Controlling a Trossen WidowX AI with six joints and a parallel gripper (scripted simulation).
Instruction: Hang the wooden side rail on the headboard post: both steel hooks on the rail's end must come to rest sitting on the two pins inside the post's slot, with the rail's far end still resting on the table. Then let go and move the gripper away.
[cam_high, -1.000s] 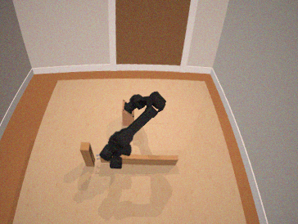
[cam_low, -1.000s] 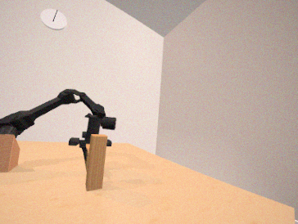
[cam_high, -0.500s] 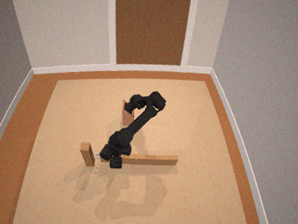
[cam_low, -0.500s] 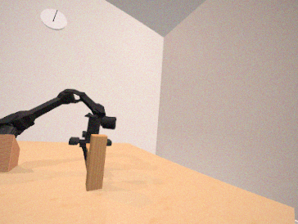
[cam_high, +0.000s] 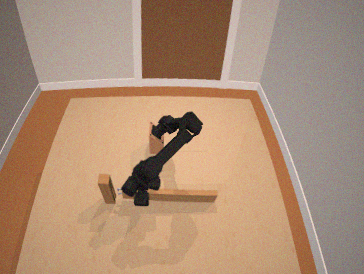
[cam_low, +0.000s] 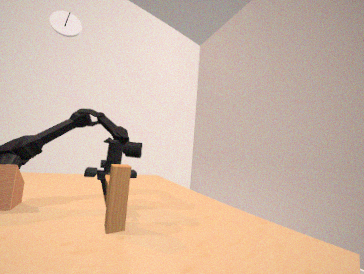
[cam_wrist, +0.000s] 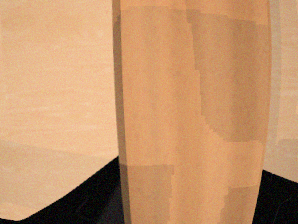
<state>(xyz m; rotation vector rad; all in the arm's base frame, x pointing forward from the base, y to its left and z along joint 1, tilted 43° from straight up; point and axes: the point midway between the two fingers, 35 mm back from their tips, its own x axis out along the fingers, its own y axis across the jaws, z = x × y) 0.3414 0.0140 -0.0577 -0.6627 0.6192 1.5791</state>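
The headboard post lies 160 mm to the right of my gripper tip, 40 mm above it and 20 mm ahead of it.
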